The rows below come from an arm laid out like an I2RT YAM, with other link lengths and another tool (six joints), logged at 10 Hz.
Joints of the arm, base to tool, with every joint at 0 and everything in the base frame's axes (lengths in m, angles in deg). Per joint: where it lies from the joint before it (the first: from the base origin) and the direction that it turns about. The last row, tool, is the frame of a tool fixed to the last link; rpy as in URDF.
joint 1: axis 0 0 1 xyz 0 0 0.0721
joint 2: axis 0 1 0 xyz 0.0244 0.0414 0.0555
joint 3: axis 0 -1 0 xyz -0.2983 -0.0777 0
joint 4: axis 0 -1 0 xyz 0.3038 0.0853 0.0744
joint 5: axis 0 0 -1 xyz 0.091 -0.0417 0.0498
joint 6: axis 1 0 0 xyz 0.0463 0 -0.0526
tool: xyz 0.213 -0.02 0.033 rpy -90.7 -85.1 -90
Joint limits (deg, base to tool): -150..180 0..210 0..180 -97..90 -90..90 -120..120
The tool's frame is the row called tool.
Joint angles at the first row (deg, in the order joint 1, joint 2, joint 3, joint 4, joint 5, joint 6):
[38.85 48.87 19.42 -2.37 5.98 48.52]
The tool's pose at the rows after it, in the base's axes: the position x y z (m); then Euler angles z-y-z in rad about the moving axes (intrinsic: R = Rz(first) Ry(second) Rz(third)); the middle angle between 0 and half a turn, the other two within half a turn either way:
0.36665 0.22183 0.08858 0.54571 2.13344 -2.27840
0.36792 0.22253 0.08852 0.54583 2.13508 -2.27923
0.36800 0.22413 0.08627 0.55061 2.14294 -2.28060
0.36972 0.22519 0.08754 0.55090 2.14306 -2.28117
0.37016 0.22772 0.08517 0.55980 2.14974 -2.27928
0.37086 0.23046 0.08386 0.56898 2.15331 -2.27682
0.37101 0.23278 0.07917 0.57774 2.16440 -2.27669
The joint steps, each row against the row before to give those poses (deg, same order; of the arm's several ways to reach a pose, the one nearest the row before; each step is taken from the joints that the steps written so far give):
[0.08 0.17 0.00 0.08 0.08 0.08]
[-0.08 0.53 0.27 0.18 -0.08 -0.08]
[0.00 0.70 0.26 0.00 -0.27 -0.18]
[-0.09 0.53 0.44 0.09 -0.08 -0.09]
[-0.09 0.88 0.26 0.26 -0.53 -0.17]
[-0.09 0.79 0.27 0.35 -0.53 -0.18]
[-0.08 1.14 0.17 0.35 -0.53 -0.26]

